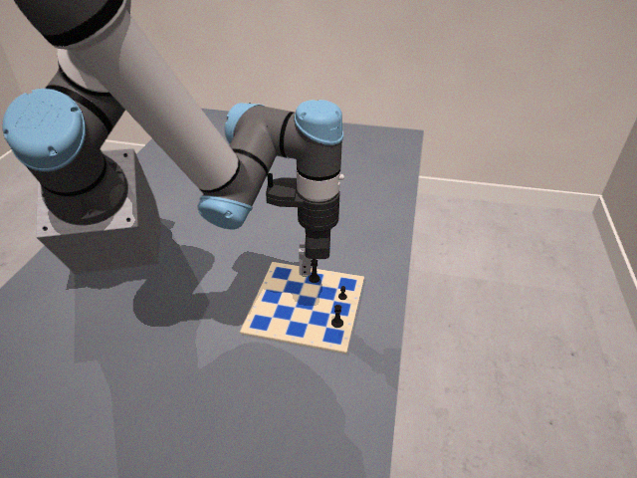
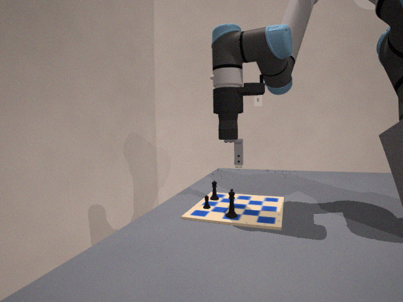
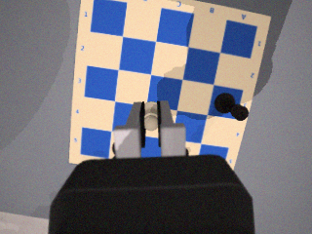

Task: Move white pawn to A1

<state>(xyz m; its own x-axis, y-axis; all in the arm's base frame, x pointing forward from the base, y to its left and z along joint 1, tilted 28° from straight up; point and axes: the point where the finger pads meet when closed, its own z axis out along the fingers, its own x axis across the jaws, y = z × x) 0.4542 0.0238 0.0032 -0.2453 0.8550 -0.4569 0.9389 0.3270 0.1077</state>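
My gripper is now 1 cm past the king, 9 cm to the right of it and 9 cm above it. Round my hand: white pawn: 1 cm below; chessboard: 2 cm to the left, 13 cm below; queen: 8 cm ahead, 2 cm to the right, 10 cm below.
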